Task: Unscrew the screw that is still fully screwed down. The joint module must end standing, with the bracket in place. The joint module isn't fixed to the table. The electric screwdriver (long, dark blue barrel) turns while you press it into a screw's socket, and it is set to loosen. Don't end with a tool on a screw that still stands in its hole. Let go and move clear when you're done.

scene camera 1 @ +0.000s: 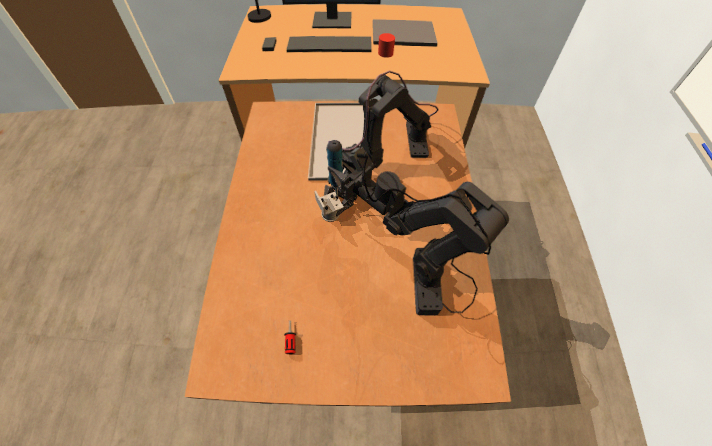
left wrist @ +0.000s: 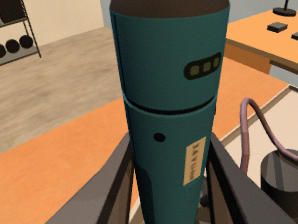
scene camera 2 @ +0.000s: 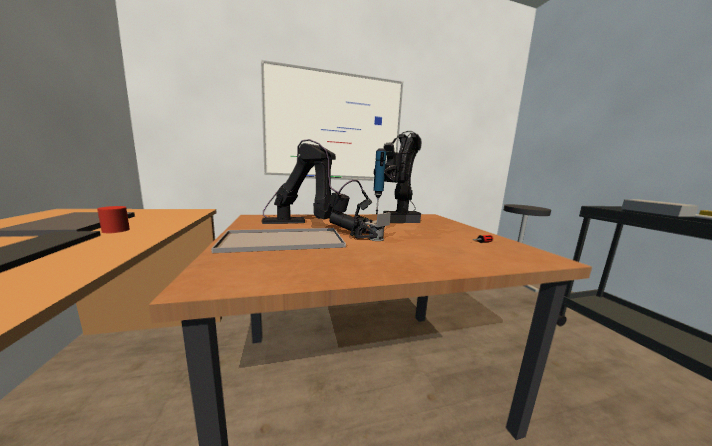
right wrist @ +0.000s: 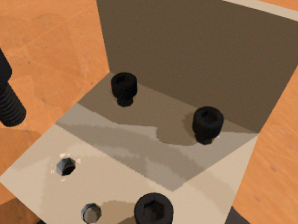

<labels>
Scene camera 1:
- grey tray: 344, 122
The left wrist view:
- left gripper: 169, 138
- dark blue electric screwdriver: 170, 66
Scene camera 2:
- grey tray: 307, 238
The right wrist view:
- l-shaped bracket: 234, 63
</labels>
